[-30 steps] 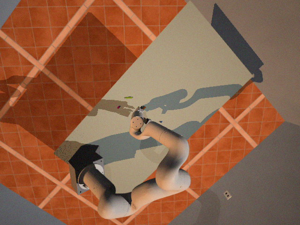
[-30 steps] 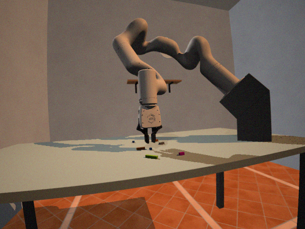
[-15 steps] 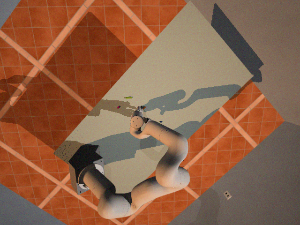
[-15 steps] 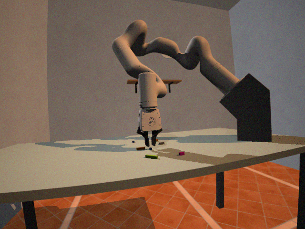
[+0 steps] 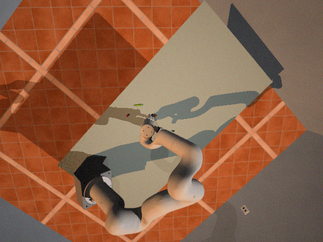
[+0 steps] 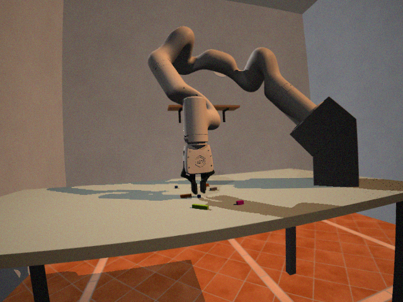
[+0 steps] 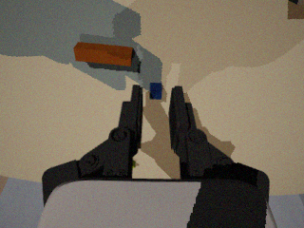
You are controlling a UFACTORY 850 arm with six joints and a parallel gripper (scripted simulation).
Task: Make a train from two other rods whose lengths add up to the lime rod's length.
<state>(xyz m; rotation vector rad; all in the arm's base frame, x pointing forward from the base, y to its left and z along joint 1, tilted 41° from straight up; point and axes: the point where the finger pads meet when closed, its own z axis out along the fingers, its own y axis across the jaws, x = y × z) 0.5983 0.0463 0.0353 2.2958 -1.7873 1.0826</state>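
Right now my hand is 40 mm short of the orange rod, 30 mm to the left of it and 30 mm above it. Also, from my hand: magenta rod: 140 mm to the left, 90 mm behind, 30 mm below; then lime rod: 120 mm to the left, 30 mm below, 30 mm ahead; then grey rod: 100 mm to the right, 90 mm behind, 30 mm below.
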